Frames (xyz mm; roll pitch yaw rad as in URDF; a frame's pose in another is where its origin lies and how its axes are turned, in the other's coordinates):
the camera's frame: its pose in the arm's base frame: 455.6 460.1 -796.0 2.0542 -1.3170 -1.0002
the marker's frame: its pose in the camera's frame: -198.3 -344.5 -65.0 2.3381 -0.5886 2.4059
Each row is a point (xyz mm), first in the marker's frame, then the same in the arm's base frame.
Working: the marker's frame: its pose in the arm's base frame: 755.6 395.7 -1056.9 1.0294 0.5675 -3.0430

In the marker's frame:
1: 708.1 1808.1 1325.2
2: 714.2 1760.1 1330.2
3: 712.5 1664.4 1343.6
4: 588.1 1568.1 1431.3
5: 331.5 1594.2 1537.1
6: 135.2 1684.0 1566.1
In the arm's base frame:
1: -1052.9 421.9 444.8
2: -1040.3 452.3 409.1
3: -1004.7 516.9 346.6
4: -892.6 653.4 382.0
5: -726.0 747.5 584.8
6: -608.3 737.6 767.8

